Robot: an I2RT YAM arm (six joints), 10 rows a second.
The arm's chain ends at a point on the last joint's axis. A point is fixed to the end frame.
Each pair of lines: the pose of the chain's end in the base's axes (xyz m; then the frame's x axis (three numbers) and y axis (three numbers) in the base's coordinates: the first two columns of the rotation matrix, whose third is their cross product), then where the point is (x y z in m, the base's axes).
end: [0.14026, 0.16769, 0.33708, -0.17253, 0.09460, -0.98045, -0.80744, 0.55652, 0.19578]
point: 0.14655 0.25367 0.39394
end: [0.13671, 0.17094, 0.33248, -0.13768, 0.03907, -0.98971, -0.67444, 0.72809, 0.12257]
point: 0.16031 0.25851 0.38186
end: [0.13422, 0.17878, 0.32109, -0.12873, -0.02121, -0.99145, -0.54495, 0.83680, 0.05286]
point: 0.17193 0.26507 0.36347
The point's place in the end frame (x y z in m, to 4 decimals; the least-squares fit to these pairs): -0.0487 0.0539 0.0734
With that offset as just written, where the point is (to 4 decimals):
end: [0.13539, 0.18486, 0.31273, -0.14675, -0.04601, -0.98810, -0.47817, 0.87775, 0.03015]
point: 0.1803 0.2694 0.3514
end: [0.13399, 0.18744, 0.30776, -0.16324, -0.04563, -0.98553, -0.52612, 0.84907, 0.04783]
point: 0.1748 0.2741 0.3464
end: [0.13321, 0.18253, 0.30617, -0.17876, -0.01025, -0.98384, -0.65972, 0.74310, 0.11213]
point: 0.1599 0.2722 0.3499
